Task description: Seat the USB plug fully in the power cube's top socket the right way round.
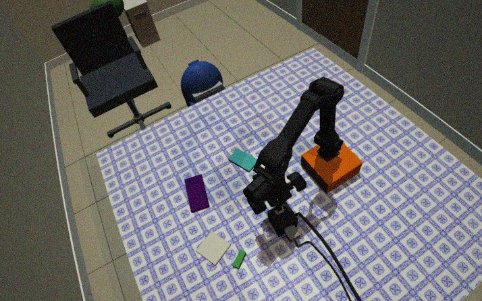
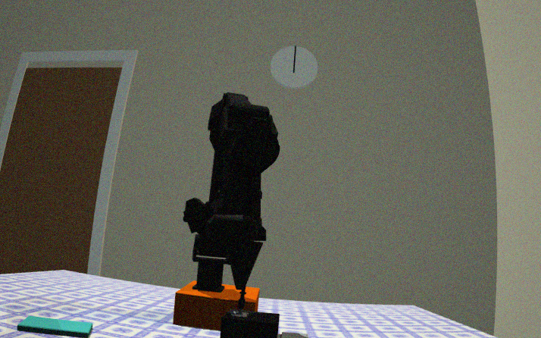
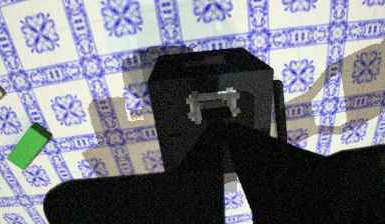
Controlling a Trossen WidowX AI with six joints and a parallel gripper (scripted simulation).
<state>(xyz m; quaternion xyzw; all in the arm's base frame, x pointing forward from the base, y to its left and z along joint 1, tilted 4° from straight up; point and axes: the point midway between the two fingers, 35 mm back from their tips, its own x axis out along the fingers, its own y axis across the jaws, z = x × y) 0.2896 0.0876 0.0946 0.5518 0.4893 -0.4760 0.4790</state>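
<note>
Now: the USB plug 2 cm below my gripper tip. The rest, counted from my gripper tip: USB socket 4 cm below; green block 20 cm ahead, 11 cm below, 5 cm to the left; beige block 26 cm ahead, 11 cm below, 4 cm to the right.
</note>
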